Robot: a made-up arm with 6 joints.
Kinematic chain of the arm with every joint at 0, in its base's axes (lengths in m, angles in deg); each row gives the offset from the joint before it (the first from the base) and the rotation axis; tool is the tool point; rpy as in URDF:
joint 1: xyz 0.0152 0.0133 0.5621 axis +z
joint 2: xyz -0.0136 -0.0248 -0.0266 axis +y
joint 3: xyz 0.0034 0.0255 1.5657 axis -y
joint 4: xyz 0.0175 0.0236 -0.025 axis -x
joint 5: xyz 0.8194 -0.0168 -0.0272 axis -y
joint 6: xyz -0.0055 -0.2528 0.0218 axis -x
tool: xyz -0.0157 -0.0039 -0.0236 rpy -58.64 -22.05 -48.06
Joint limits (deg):
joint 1: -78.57..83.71
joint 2: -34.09..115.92
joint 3: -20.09..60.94
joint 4: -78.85..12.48
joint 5: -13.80..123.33
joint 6: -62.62..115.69
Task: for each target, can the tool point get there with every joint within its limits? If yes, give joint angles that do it. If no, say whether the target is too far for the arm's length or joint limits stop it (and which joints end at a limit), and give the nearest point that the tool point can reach.
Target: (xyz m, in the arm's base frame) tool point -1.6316 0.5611 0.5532
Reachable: no: joint limits stop it (at a limit: joint 1, joint 3, joint 4, joint 5, joint 6) | nearest point 0.1120 1.1798 0.5910 | short by 1.850 m
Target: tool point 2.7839 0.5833 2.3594
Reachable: no: too far | nearest point 1.9443 0.4104 1.8090 | short by 1.019 m
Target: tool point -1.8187 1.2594 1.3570
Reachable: no: joint limits stop it (at a limit: joint 2, joint 3, joint 4, joint 6) | nearest point -0.8376 0.5928 2.6350 | short by 1.744 m
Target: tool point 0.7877 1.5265 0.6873
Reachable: yes | joints 71.51 55.47 -1.05 0.82 76.39 7.06
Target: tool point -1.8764 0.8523 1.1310
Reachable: no: joint limits stop it (at a limit: joint 2, joint 3, joint 4, joint 6) | nearest point -0.9235 0.4297 2.6316 | short by 1.827 m
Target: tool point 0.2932 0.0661 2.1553
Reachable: yes | joints 22.92 -21.41 9.34 -64.94 48.99 31.75
